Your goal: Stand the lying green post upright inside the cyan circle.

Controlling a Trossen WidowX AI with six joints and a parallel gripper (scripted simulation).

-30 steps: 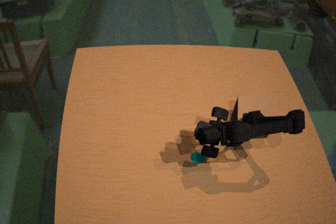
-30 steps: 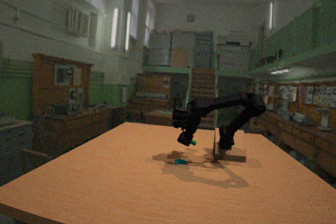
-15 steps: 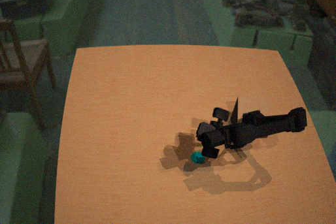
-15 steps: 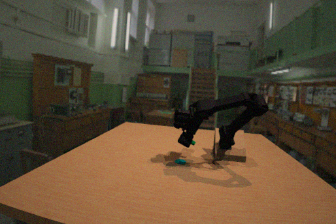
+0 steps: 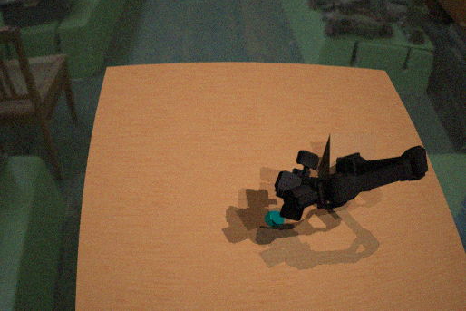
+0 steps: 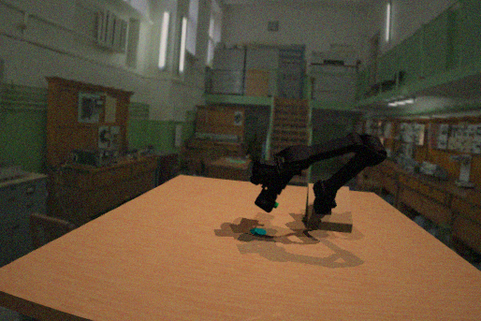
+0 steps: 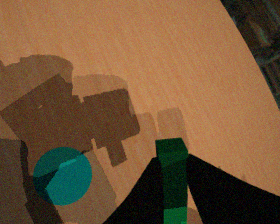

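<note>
Now: the cyan circle 1 cm ahead of my gripper tip, 4 cm to the left of it and 12 cm below it. Also, from my gripper tip: green post: 2 cm behind, 1 cm below.
</note>
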